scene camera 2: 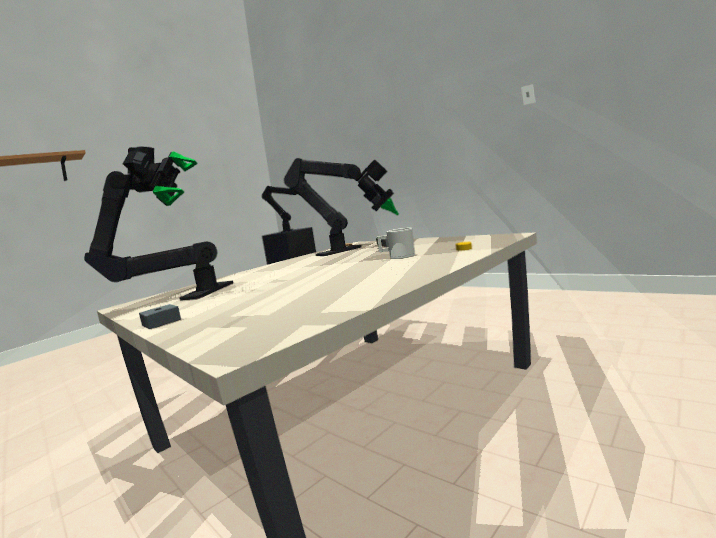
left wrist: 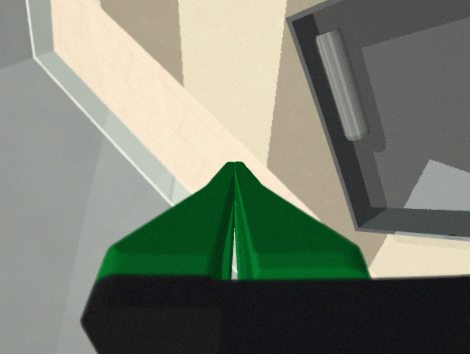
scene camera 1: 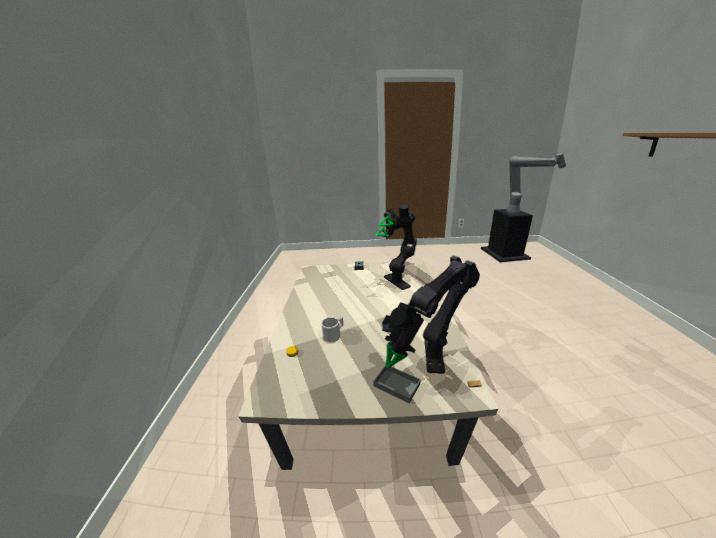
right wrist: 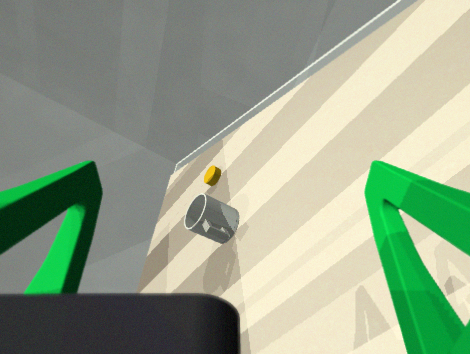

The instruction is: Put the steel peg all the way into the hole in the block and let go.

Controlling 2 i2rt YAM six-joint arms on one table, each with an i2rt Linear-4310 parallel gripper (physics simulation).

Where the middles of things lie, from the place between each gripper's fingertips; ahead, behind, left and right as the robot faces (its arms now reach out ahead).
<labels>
Right now the steel peg (left wrist: 331, 45) is 110 mm below my left hand. Also, from my left hand: small dark block (scene camera 2: 159, 316): 1020 mm to the right, 100 mm below, 20 mm behind; grey mug (scene camera 2: 400, 241): 330 mm to the right, 180 mm ahead, 70 mm below; grey tray (scene camera 1: 406, 385): 100 mm below, 40 mm behind, 10 mm to the right.
My right hand is 32 cm above the small dark block, 20 cm to the left of it and 10 cm short of it. The rest, counted from my right hand: grey mug: 49 cm to the left, 30 cm ahead, 29 cm below; grey tray: 81 cm to the left, 32 cm below, 8 cm ahead; steel peg: 82 cm to the left, 32 cm below, 12 cm ahead.
</labels>
